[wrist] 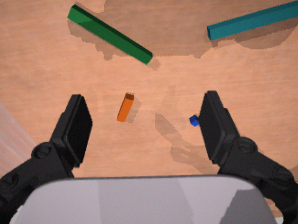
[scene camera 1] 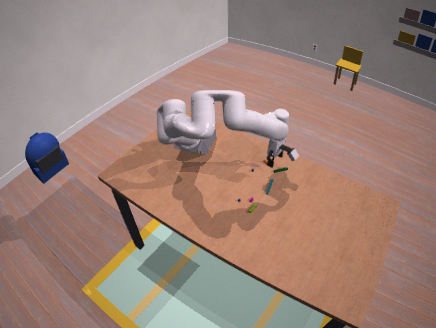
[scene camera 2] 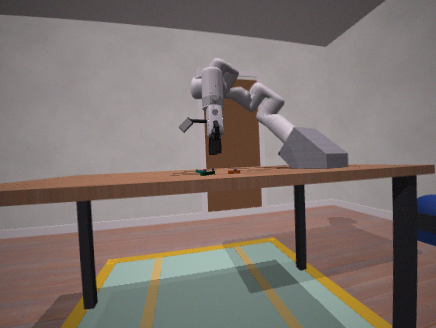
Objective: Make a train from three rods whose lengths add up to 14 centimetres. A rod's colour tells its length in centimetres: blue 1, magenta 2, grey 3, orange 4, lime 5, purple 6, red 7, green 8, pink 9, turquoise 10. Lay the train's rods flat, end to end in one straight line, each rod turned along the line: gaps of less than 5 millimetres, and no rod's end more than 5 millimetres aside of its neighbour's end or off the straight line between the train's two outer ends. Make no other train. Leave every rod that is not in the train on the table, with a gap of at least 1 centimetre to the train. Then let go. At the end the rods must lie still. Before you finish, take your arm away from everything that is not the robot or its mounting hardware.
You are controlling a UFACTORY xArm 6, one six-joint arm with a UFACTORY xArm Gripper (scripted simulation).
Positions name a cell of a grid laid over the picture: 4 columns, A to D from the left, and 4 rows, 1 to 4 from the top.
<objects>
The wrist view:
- my gripper: B2
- green rod: B1
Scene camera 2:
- my gripper: B2
</objects>
